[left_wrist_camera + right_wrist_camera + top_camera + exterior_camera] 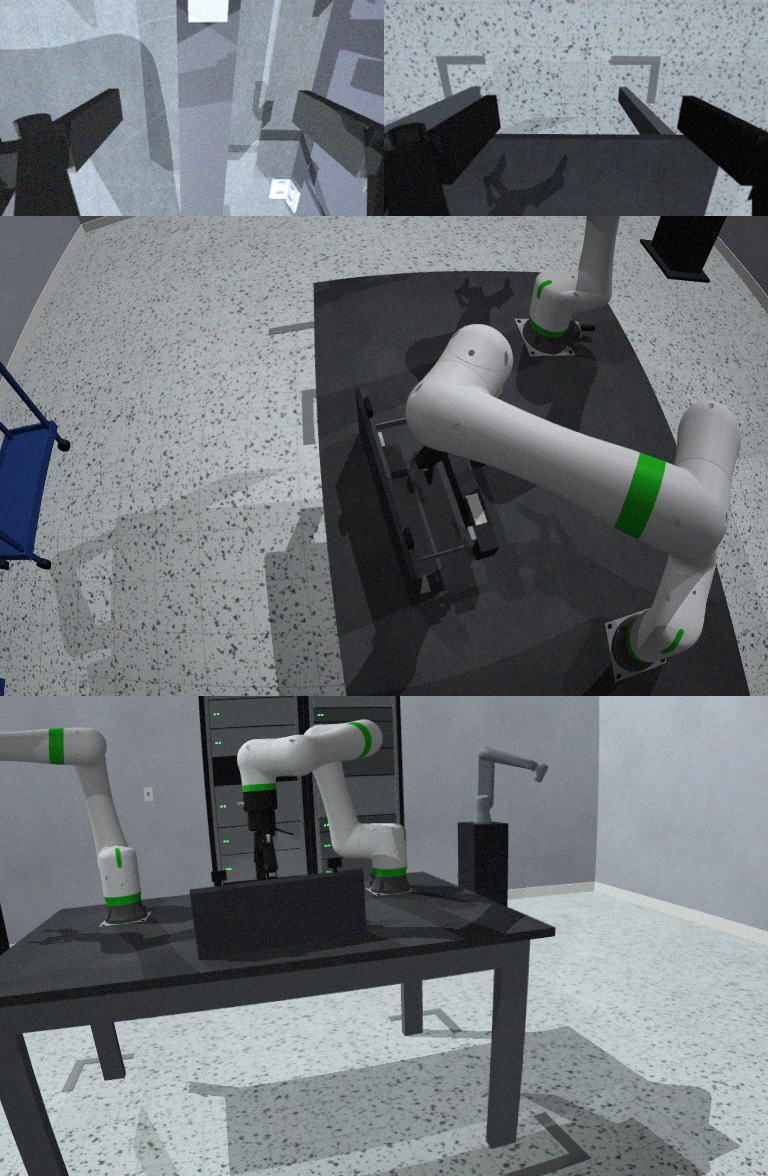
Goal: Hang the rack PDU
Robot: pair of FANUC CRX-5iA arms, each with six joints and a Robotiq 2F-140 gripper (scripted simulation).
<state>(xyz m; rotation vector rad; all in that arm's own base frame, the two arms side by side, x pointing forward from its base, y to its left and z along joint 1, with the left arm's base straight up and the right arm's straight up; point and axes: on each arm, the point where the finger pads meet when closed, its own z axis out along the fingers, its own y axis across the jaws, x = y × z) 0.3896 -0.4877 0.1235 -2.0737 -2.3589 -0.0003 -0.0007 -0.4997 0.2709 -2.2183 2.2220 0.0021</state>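
The rack PDU is 10 mm ahead of my left hand, 10 mm to the right of it and 20 mm below it. Round my left hand: dark upright panel 160 mm ahead, 20 mm to the left, 40 mm below.
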